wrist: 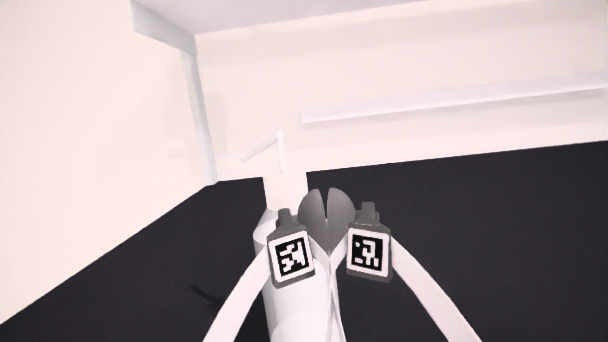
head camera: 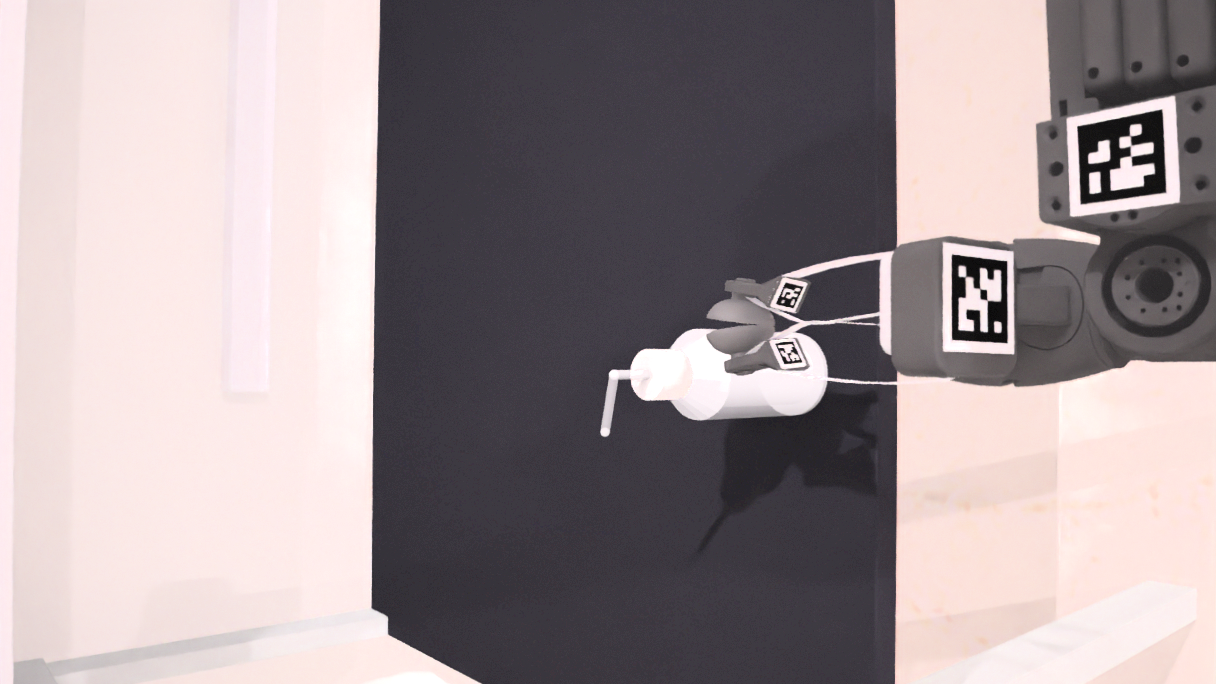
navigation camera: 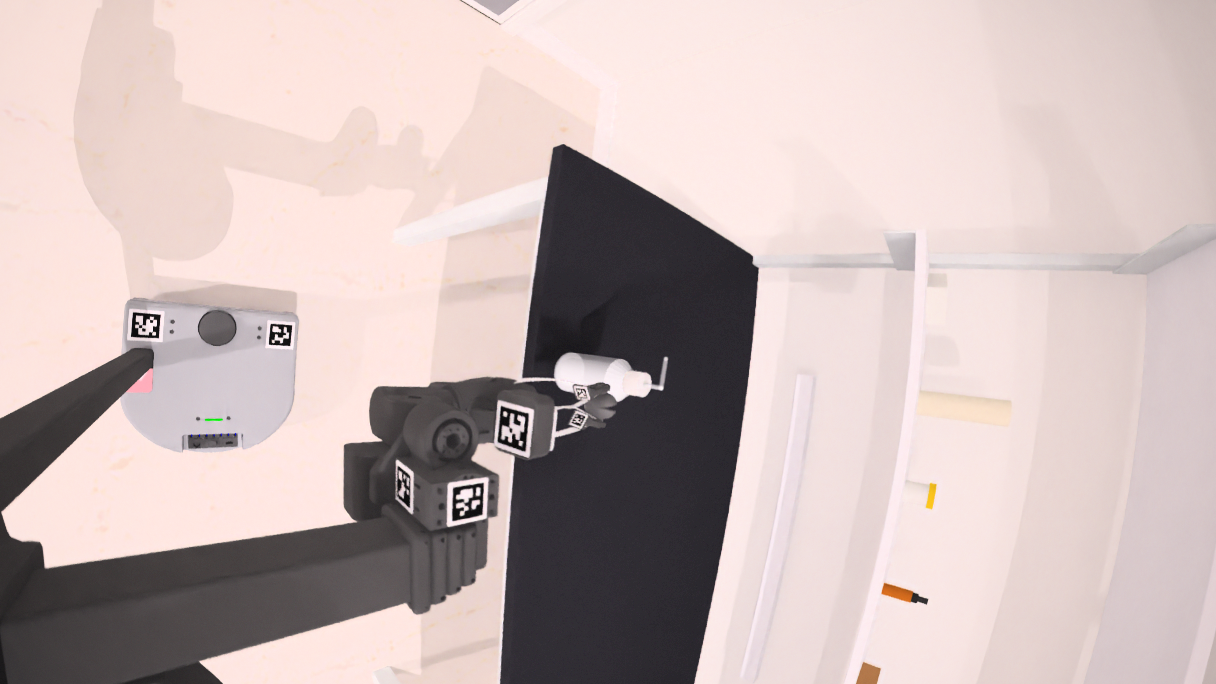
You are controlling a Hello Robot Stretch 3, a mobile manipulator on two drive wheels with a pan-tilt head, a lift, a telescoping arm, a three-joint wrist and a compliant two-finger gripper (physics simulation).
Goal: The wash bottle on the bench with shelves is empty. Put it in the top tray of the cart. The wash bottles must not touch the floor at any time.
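Places are measured from the robot's base along level axes (x back, y left, z down), in metres.
Pixels of known places: gripper, fingertip midpoint: (head camera: 716, 327) (navigation camera: 610, 404); robot's base, link origin: (navigation camera: 217, 326).
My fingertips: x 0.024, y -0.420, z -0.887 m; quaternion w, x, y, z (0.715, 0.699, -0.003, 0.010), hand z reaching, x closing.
Ahead of a thing's pixels: the offset from my fingertips to its top centre. Level surfaces: height alone.
The white wash bottle @(dx -0.036, dy -0.047, dz -0.050 m) (head camera: 786, 395) (navigation camera: 586, 372) (wrist: 300, 310) with a bent spout stands upright on the dark bench top @(dz +0.124 m) (head camera: 552, 212) (navigation camera: 612, 510) (wrist: 480, 225). My gripper (head camera: 740, 324) (navigation camera: 600, 408) (wrist: 326, 212) is shut with its two finger pads together and no bottle between them. In the wrist view the closed pads are in front of the bottle's right side, near its shoulder, and the left finger hides part of it. I cannot tell whether a finger touches the bottle. The cart does not show in these views.
A shelf (navigation camera: 905, 382) runs above the back of the bench, with a beige roll @(dx -0.016, dy -0.603, dz -0.511 m) (navigation camera: 969, 408), a yellow-capped item @(dx +0.163, dy -0.556, dz -0.393 m) (navigation camera: 931, 495) and an orange item @(dx +0.382, dy -0.556, dz -0.425 m) (navigation camera: 899, 592) beyond its edge. A pale rail (head camera: 250, 204) (navigation camera: 778, 527) (wrist: 450, 97) runs along the wall behind the bench.
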